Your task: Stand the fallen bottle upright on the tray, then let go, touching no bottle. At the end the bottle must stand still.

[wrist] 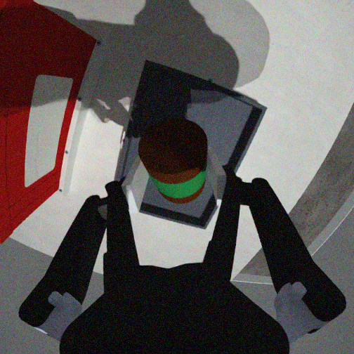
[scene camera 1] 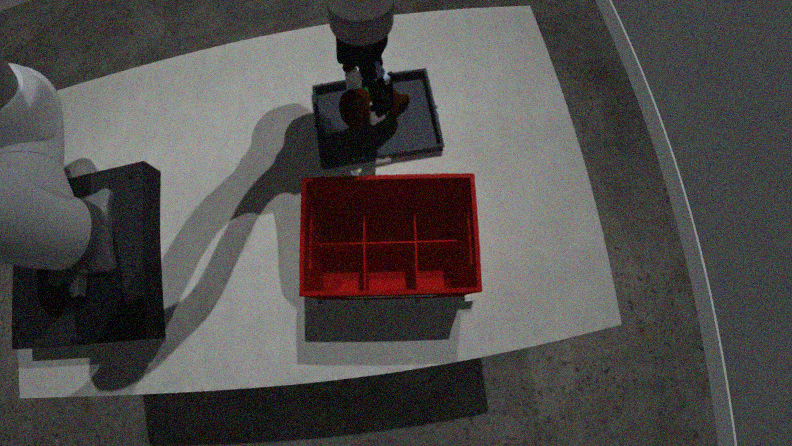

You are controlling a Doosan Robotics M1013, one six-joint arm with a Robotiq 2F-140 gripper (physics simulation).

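Places are measured from the arm's base along level axes (x ahead, y left, z up), in centimetres.
Pixels of known places: gripper, fingertip midpoint: (scene camera 1: 365, 105); arm's base, link origin: (scene camera 1: 81, 237).
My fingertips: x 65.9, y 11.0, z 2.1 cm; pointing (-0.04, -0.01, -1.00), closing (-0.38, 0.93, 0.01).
Note:
Ahead of a thing's pixels: the offset from my fingertips to its top centre. "*": to the spot under its first point. Level surfaces: height alone.
The brown bottle with a green label (scene camera 1: 354, 109) (wrist: 175, 145) is held between the fingertips over the tray. It is tilted well away from upright; its round base faces the wrist camera, and in the scene view the base is at the left and another brown part shows right of the fingers. Its neck is hidden in the wrist view. My gripper (scene camera 1: 367, 98) (wrist: 175, 162) points down and is shut on the bottle. The dark grey tray {* dx +10.5, dy -1.1, dz -8.6 cm} (scene camera 1: 418, 119) (wrist: 220, 117) lies below. Whether the bottle touches it I cannot tell.
A red crate with dividers {dx -1.5, dy -26.9, dz +8.4 cm} (scene camera 1: 390, 291) (wrist: 47, 200) stands close to the tray, in front of it in the scene view. The robot's dark base block (scene camera 1: 141, 221) is at the left. Arm shadows fall across the white table top {dz -9.1 cm} (scene camera 1: 532, 221) and the tray.

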